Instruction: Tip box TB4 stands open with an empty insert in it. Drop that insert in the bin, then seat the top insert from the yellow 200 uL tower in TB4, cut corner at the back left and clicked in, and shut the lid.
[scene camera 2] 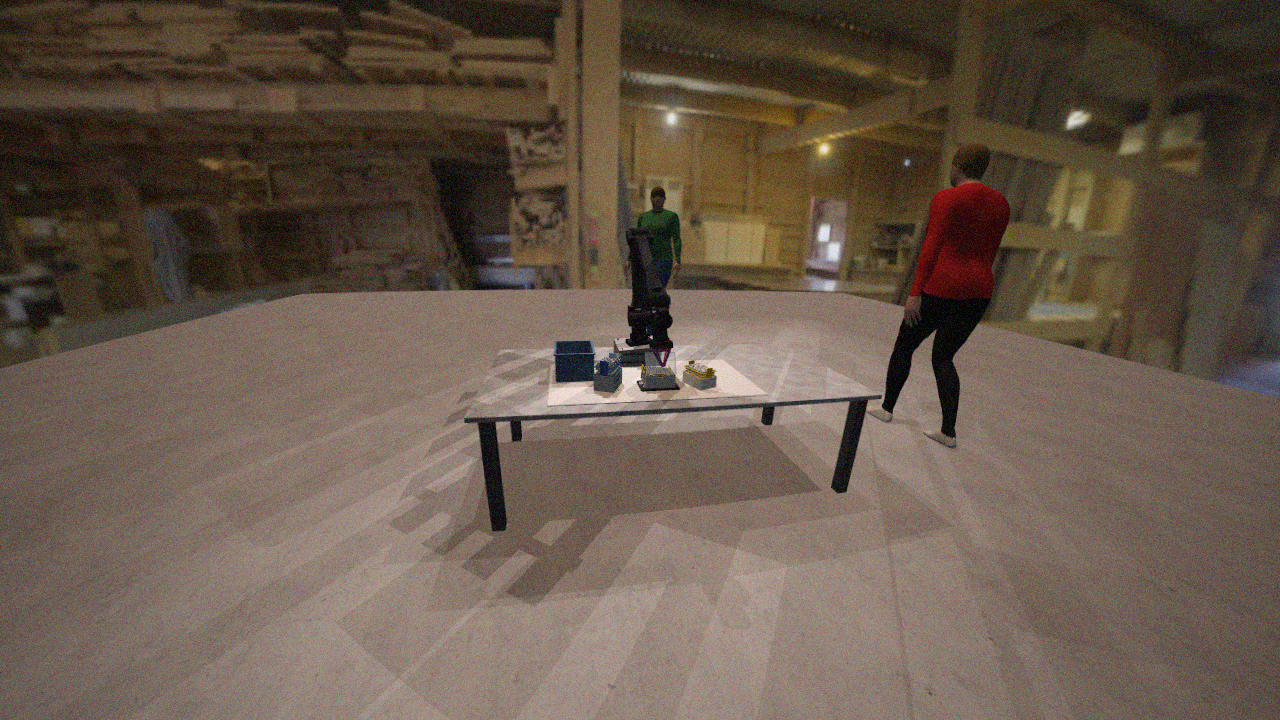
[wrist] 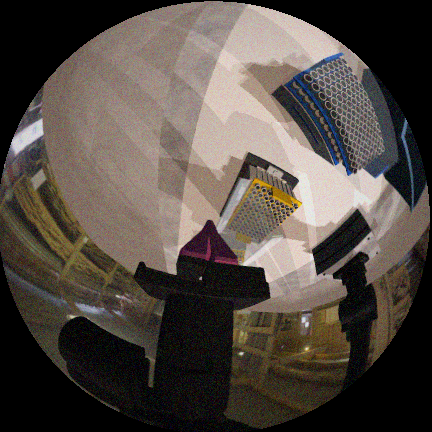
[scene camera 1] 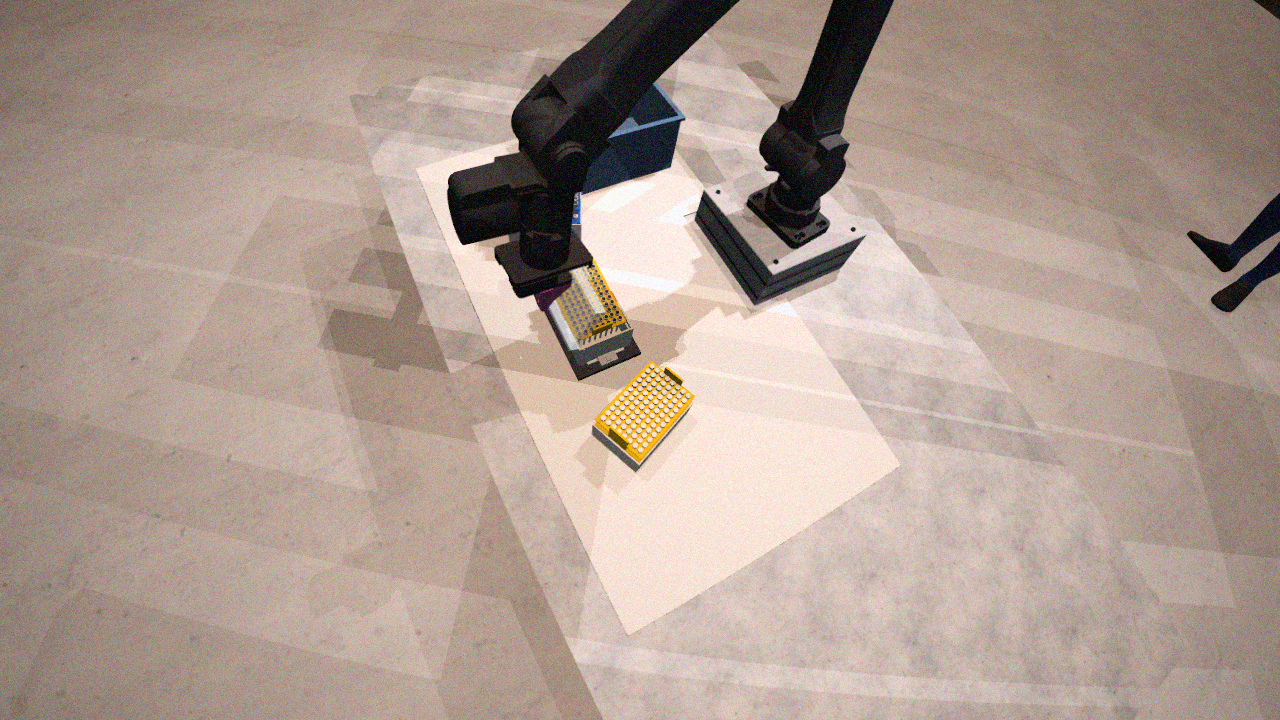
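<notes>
Tip box TB4 point(scene camera 1: 597, 347) point(scene camera 2: 657, 379) point(wrist: 266, 171) is a dark box on the mat with a yellow insert point(scene camera 1: 590, 307) point(wrist: 261, 207) full of tips in it. Its pale lid point(scene camera 1: 560, 316) point(wrist: 233, 197) is raised along the far side of the box. My gripper point(scene camera 1: 552, 295) point(scene camera 2: 662, 355) point(wrist: 208, 222) has magenta fingers, is shut and holds nothing. It sits low, right at the lid. The yellow 200 uL tower point(scene camera 1: 642, 412) point(scene camera 2: 699, 373) stands just in front of the box. The blue bin point(scene camera 1: 642, 139) point(scene camera 2: 573, 360) point(wrist: 411, 169) is at the back.
A blue-framed tip tower point(scene camera 2: 607, 375) point(wrist: 342, 112) stands between bin and box, mostly behind my arm in scene camera 1. The arm base point(scene camera 1: 779, 242) point(wrist: 346, 241) is right of the box. All rest on a pale mat point(scene camera 1: 716, 502) on the table point(scene camera 2: 805, 389). A person in red point(scene camera 2: 953, 269) walks by the table.
</notes>
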